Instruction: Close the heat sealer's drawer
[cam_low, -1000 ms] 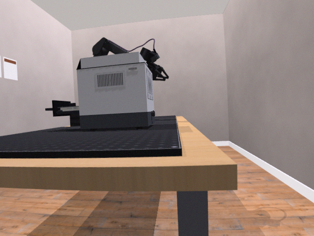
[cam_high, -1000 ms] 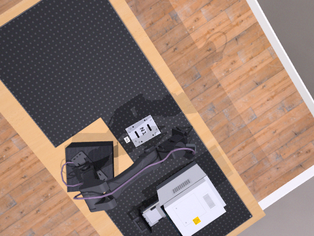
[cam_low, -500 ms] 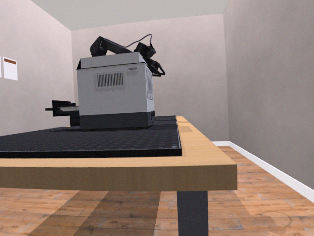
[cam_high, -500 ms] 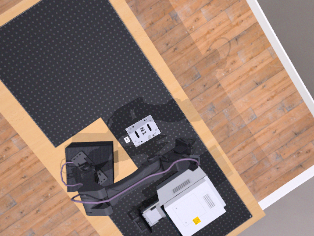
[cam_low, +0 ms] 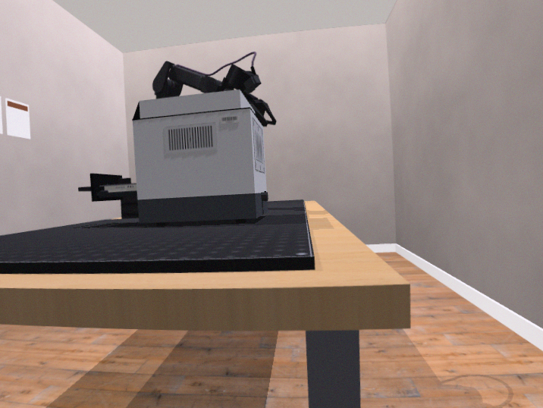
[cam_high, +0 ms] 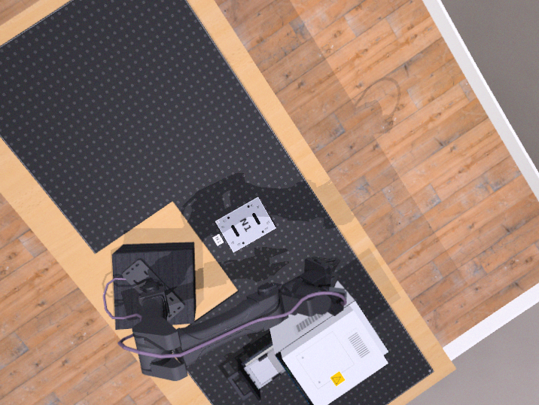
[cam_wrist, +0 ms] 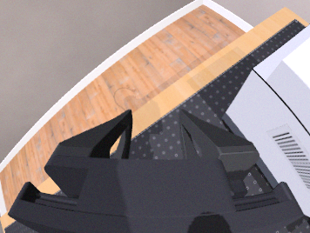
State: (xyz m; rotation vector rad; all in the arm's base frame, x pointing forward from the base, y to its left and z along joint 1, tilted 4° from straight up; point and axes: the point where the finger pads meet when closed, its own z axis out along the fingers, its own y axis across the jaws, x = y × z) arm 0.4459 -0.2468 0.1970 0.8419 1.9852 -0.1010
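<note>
Right now the sealer drawer is 37 cm behind my hand, 17 cm to the right of it and 19 cm below it. The rest, counted from my hand: tag (23 cm behind, 23 cm to the left, 28 cm below).
</note>
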